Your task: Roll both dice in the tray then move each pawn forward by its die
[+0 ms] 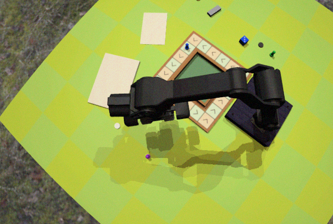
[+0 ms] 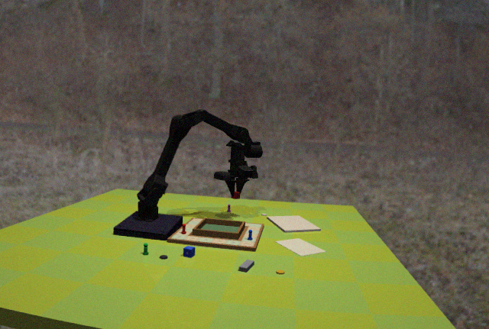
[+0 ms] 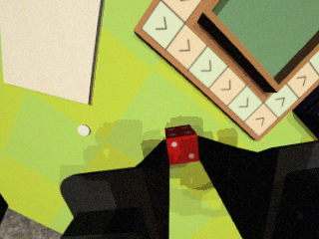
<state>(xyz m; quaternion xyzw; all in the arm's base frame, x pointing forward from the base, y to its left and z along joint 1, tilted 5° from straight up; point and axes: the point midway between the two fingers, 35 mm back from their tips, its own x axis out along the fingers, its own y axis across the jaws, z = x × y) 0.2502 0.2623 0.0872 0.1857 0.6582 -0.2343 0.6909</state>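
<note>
My gripper tip is now 10 mm short of the blue die, 450 mm to the left of it and 90 mm above it. Round my gripper tip: purple pawn (70 mm behind, 120 mm to the left, 80 mm below); then red die (right at my gripper tip); then white disc (90 mm ahead, 130 mm to the left, 100 mm below).
</note>
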